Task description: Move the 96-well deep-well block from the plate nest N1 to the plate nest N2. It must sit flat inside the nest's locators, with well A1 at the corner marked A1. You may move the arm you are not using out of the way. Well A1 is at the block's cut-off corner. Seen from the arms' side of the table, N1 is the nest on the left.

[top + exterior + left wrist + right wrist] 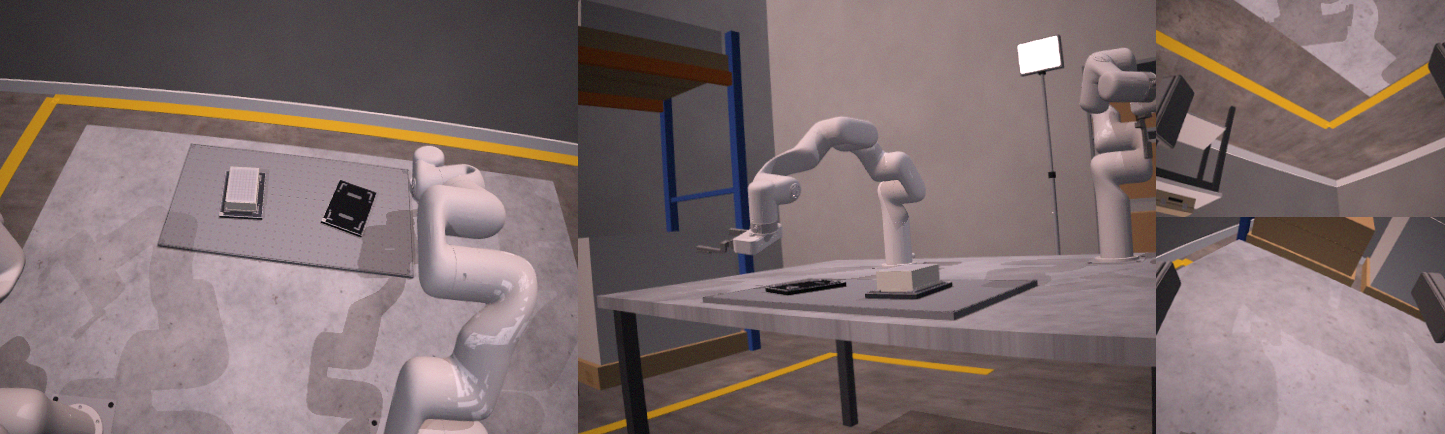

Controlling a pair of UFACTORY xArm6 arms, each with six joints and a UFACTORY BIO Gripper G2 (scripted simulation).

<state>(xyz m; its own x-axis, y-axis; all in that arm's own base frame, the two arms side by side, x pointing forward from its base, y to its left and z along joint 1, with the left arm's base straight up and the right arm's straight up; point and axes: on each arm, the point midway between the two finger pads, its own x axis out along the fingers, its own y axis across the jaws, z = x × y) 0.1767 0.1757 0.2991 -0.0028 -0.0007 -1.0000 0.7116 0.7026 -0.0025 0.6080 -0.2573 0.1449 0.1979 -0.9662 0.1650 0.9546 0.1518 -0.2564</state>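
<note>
Right now my right hand is 64 cm to the right of the deep-well block, 10 cm above it and 4 cm short of it. The rest, counted from my right hand: grey perforated board (49 cm to the left, 14 cm below, 2 cm ahead); black plate nest (33 cm to the left, 13 cm below, 2 cm ahead).
</note>
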